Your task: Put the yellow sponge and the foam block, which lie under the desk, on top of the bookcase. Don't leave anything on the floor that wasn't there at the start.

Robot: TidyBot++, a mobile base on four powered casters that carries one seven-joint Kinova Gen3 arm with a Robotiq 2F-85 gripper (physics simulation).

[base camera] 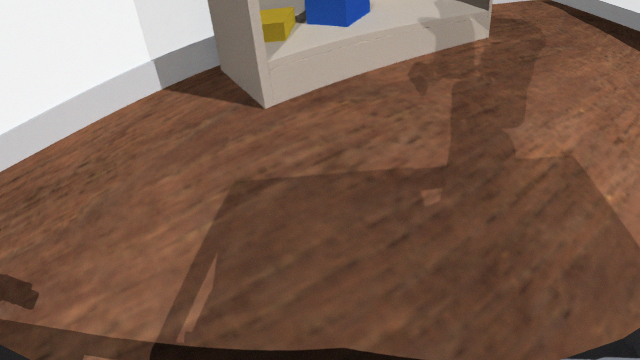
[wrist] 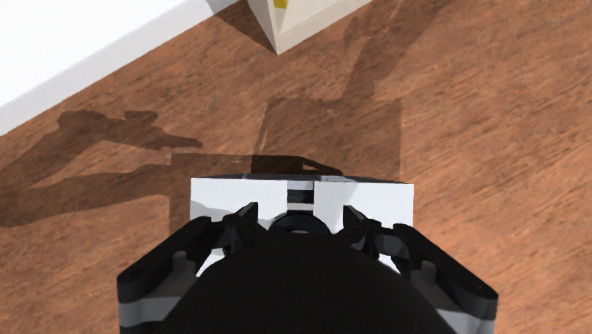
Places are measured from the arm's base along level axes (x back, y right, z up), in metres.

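Pixels of known places: gripper, fingertip midpoint: [wrist: 300, 212].
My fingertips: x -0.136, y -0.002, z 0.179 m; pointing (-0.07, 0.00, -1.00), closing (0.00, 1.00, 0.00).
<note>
For each thing: its top centre in the pictures, then the offset to it from my fingertips. "pt": a spot on its surface instead. Level surfaces: height alone.
- yellow block, middle of its top: [base camera: 269, 15] dx -0.766, dy -0.108, dz -0.431 m
- blue bin, surface spot: [base camera: 332, 12] pt dx -0.770, dy +0.036, dz -0.440 m
- wooden floor, its level: dz -0.576 m
The bookcase [base camera: 240, 50] [wrist: 310, 27] shows its lower left corner and bottom shelf; its top is out of view. A yellow block [base camera: 274, 32] [wrist: 280, 3] lies on the bottom shelf at the left end, partly cut off in the wrist view. The yellow sponge and the foam block that the task names cannot be made out as such, and the desk does not show. My gripper [wrist: 300, 212] is open and empty, with its fingers spread over my own white base, away from the bookcase.
A blue bin [base camera: 332, 12] stands on the bottom shelf, right of the yellow block. A white wall [base camera: 75, 50] [wrist: 75, 40] with a grey skirting runs along the left. My white base top [wrist: 240, 195] lies below the gripper. Shadows of the robot fall on the wooden floor [base camera: 125, 200] [wrist: 500, 150].
</note>
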